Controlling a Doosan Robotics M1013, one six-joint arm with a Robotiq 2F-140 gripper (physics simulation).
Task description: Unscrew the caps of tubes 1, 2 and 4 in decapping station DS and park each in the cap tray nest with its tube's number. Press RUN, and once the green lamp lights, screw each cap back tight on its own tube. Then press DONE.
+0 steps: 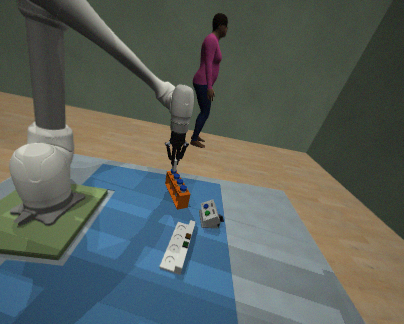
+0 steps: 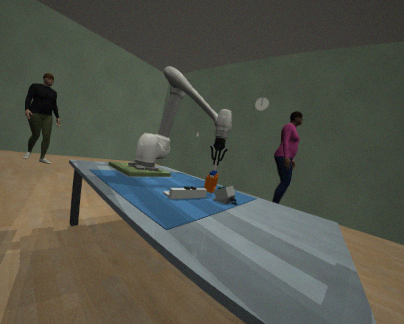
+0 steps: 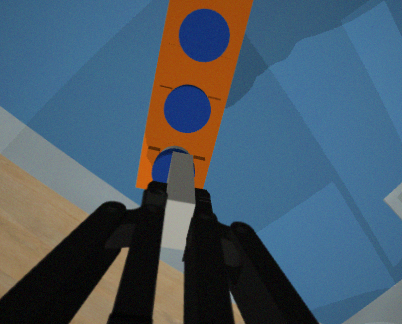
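Where they show: gripper, fingertip midpoint: [image 1: 173, 169] [image 2: 214, 170] [image 3: 179, 171]; arm's base at its link origin: [image 1: 51, 204] [image 2: 143, 167].
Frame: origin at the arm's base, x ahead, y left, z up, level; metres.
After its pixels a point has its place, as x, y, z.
The orange decapping station [image 1: 179, 197] {0.506, 0.213, 0.058} [image 2: 211, 183] {0.538, 0.236, 0.032} [image 3: 184, 74] {0.464, 0.323, 0.069} stands on the blue mat and carries a row of blue caps. My gripper [image 1: 174, 169] {0.413, 0.368, 0.102} [image 2: 215, 166] {0.413, 0.368, 0.102} [image 3: 179, 171] {0.413, 0.368, 0.102} is shut with its grey fingertips pressed together and nothing between them. It points straight down, just above the end cap [image 3: 158, 168] {0.423, 0.381, 0.095} farthest from the tray, which it partly hides. Two more caps, one [image 3: 187, 108] {0.445, 0.334, 0.095} and another [image 3: 203, 35] {0.477, 0.295, 0.097}, sit on their tubes farther along the row. The white cap tray [image 1: 181, 257] {0.608, -0.052, 0.019} [image 2: 188, 193] {0.620, 0.006, -0.001} lies nearer the front with its round nests empty.
A grey button box [image 1: 209, 215] {0.662, 0.175, 0.042} [image 2: 224, 194] {0.712, 0.168, 0.021} with a blue button [image 1: 206, 206] {0.648, 0.224, 0.043} and a green button [image 1: 207, 213] {0.661, 0.180, 0.043} stands right of the station. A person in a magenta top [image 1: 208, 64] [image 2: 288, 148] walks behind the table. Another person [image 2: 47, 109] stands far left. The arm's base [image 1: 53, 167] {0.069, -0.008, 0.219} sits on a green plate.
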